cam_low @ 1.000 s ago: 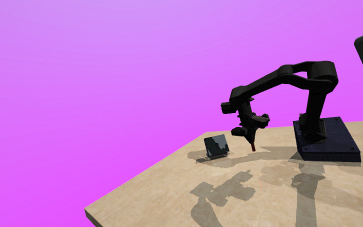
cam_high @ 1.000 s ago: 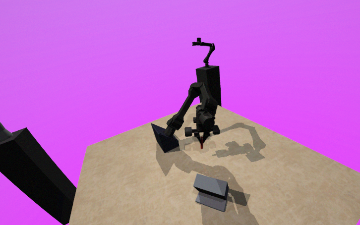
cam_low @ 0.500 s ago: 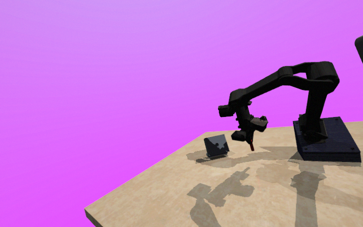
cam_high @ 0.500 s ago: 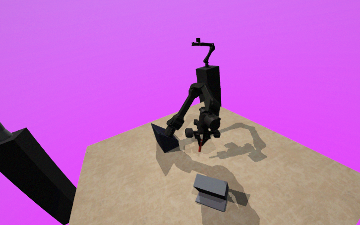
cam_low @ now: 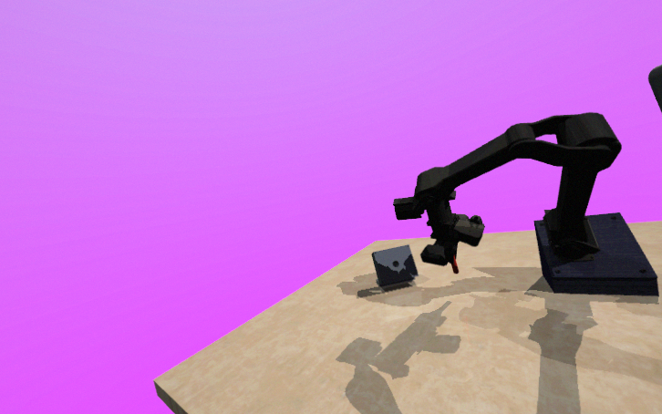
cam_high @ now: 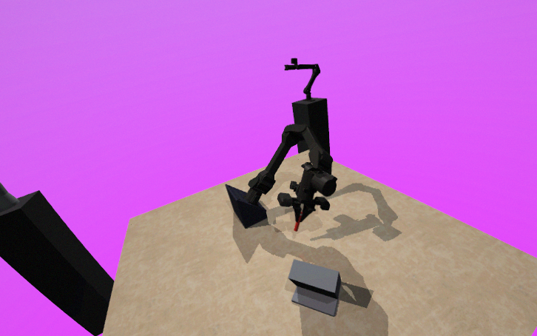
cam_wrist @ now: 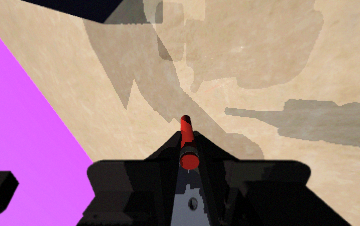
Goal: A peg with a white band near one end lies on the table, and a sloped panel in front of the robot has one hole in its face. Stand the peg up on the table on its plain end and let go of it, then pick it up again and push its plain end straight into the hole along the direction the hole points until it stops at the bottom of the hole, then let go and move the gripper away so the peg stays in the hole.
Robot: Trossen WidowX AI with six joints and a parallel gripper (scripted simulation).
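My gripper tip is 20 cm short of the grey sloped panel, 9 cm to the left of it and 4 cm above it. From my gripper tip the other things lie so: red peg (2 cm above, 1 cm to the left).
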